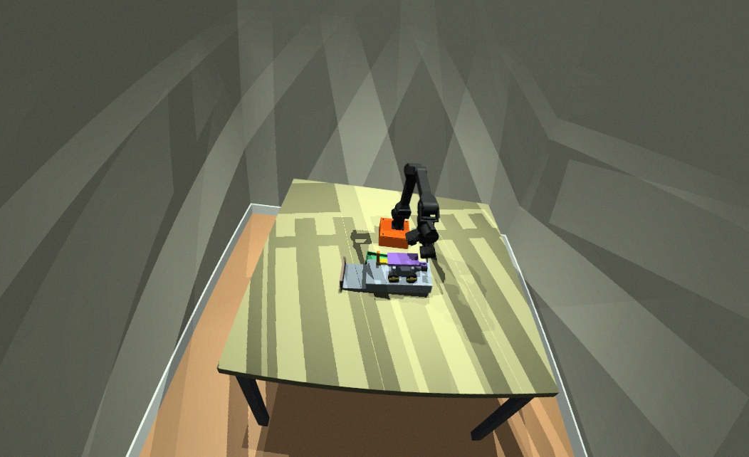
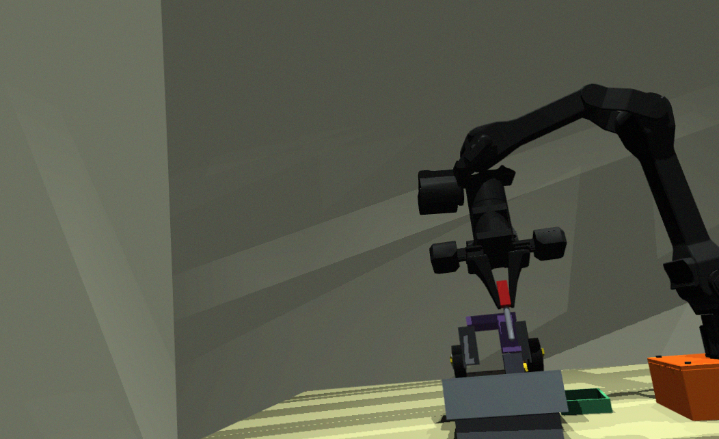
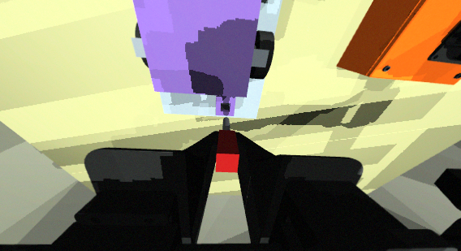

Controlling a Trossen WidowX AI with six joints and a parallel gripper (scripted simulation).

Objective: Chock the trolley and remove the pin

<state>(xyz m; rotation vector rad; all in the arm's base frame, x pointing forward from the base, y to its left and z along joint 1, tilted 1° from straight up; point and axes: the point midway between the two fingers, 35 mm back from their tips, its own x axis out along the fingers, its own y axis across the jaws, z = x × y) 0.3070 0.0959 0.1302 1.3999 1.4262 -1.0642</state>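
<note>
Now: the yellow chock 3 cm behind my gripper tip, 18 cm to the right of it and 9 cm below it. Round my gripper tip: brown end wall 2 cm ahead, 35 cm to the right, 14 cm below; then trolley 2 cm ahead, 10 cm to the right, 6 cm below; then red-headed stop pin right at my gripper tip.
</note>
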